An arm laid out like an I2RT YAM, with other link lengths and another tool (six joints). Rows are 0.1 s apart.
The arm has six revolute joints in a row. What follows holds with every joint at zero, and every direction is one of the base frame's. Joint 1 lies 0.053 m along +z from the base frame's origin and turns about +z. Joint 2 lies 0.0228 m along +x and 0.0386 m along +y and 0.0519 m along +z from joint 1 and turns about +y. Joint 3 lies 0.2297 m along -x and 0.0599 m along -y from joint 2 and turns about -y. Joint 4 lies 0.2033 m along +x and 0.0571 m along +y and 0.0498 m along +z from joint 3 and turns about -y. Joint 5 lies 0.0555 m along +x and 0.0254 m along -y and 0.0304 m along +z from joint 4 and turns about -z. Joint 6 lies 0.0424 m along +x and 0.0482 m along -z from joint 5 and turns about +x. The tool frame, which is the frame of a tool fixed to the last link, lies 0.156 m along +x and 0.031 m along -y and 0.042 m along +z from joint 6; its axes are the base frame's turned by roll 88.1, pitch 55.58 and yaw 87.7 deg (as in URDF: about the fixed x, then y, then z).
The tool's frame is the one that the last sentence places.
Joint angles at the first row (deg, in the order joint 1, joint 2, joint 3, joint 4, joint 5, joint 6):
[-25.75, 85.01, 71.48, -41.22, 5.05, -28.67]
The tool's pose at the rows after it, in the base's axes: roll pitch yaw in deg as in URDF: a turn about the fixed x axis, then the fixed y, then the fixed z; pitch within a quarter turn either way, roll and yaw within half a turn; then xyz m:
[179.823 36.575 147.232 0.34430 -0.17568 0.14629]
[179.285 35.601 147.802 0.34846 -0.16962 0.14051]
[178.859 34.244 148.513 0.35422 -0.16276 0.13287]
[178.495 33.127 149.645 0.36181 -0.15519 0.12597]
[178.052 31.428 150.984 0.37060 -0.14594 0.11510]
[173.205 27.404 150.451 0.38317 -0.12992 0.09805]
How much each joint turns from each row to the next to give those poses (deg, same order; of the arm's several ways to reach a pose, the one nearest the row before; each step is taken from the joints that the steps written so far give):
[0.34, 0.30, 0.06, 0.07, -0.98, 0.29]
[0.88, 1.03, 0.16, -0.07, -0.47, 0.31]
[1.17, 1.71, 0.61, -0.23, -0.32, 0.47]
[1.25, 1.91, 0.87, -0.02, -0.43, 0.18]
[1.44, 2.67, 1.04, -0.01, -0.60, 0.19]
[0.51, 4.66, 3.00, -1.67, -4.85, 1.11]

